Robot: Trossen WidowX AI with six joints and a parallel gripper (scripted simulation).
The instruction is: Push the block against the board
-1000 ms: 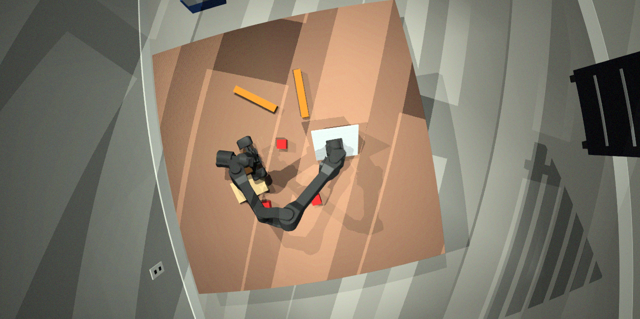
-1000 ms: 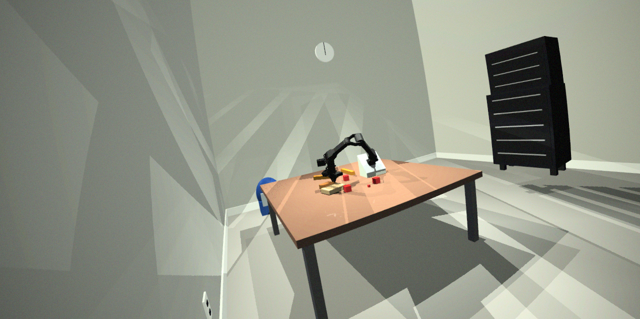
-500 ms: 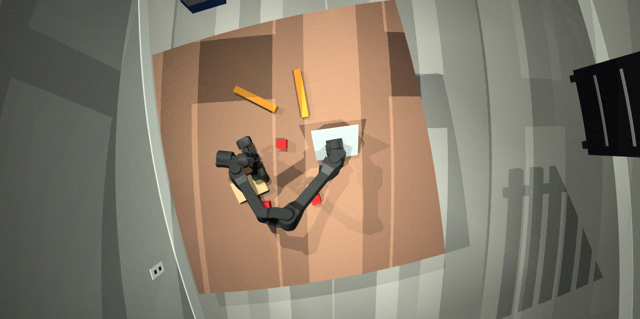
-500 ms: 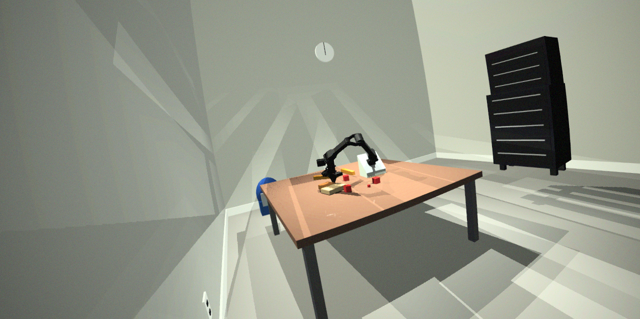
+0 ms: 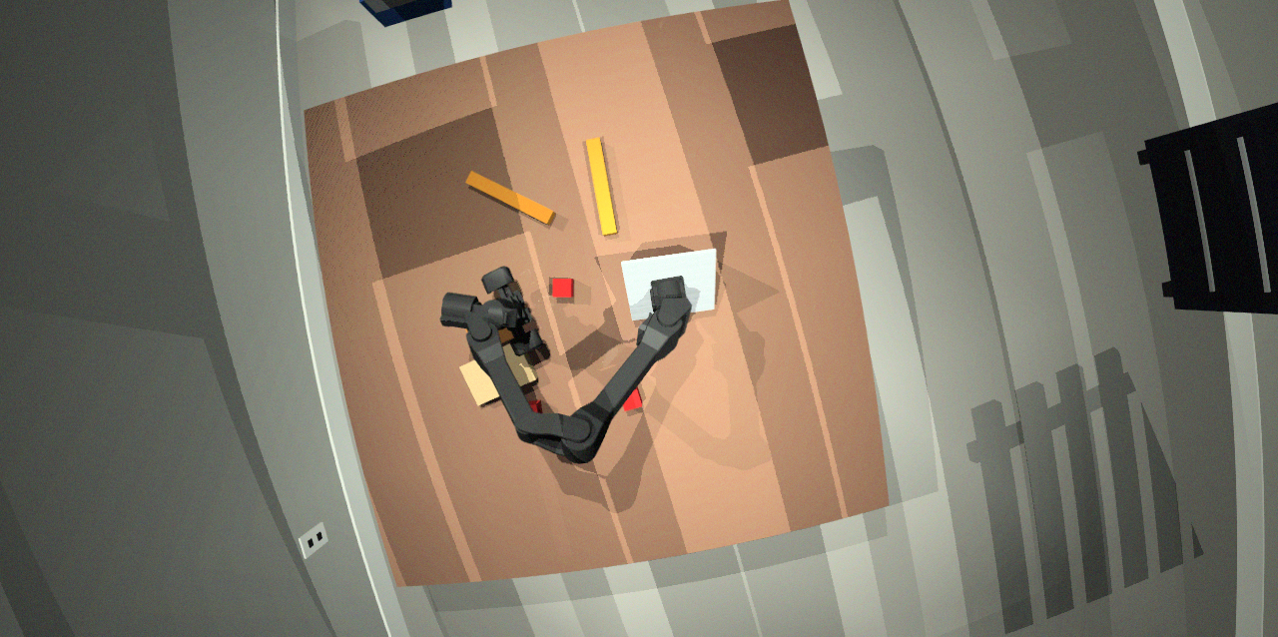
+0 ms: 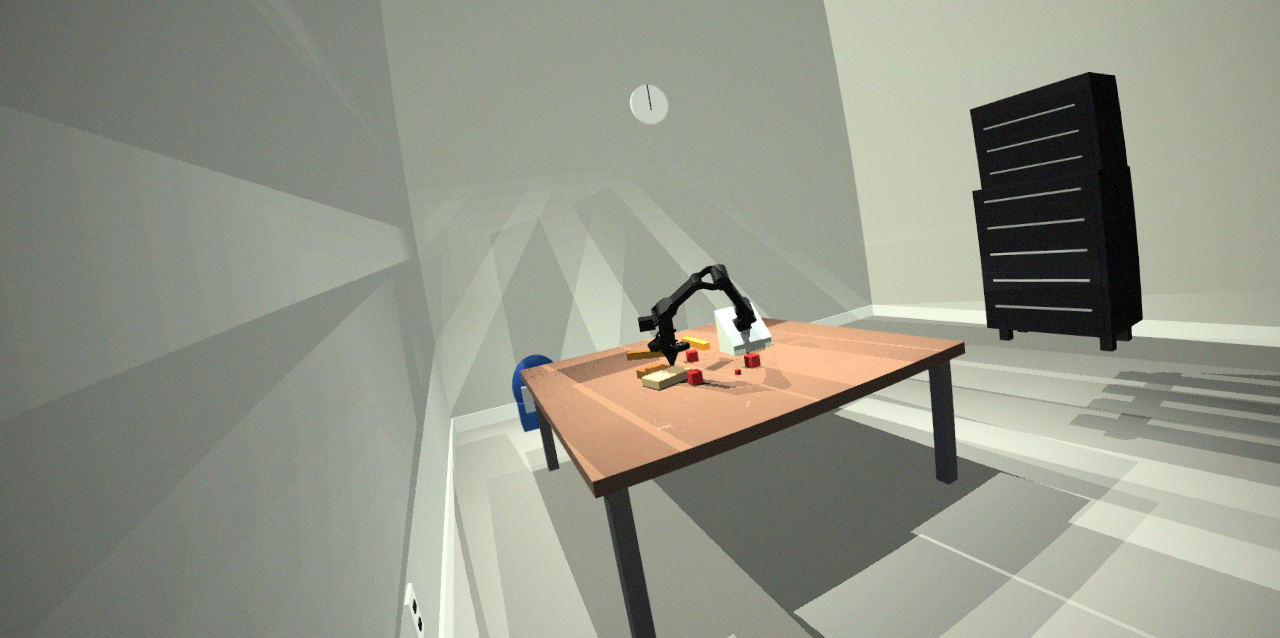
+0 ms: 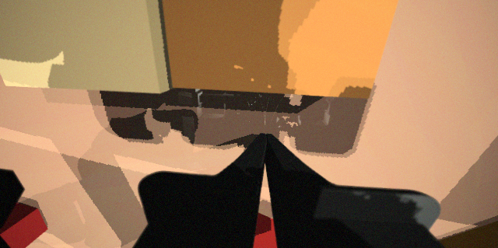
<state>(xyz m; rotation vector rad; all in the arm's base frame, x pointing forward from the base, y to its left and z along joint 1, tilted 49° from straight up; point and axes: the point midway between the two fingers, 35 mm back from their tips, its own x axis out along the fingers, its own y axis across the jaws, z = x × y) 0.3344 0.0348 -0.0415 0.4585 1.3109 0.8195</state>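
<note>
Right now my gripper tip is 90 mm short of the orange square block, 30 mm to the right of it and 10 mm below it. Round my gripper tip: board (80 mm ahead, 140 mm to the left, 10 mm above).
</note>
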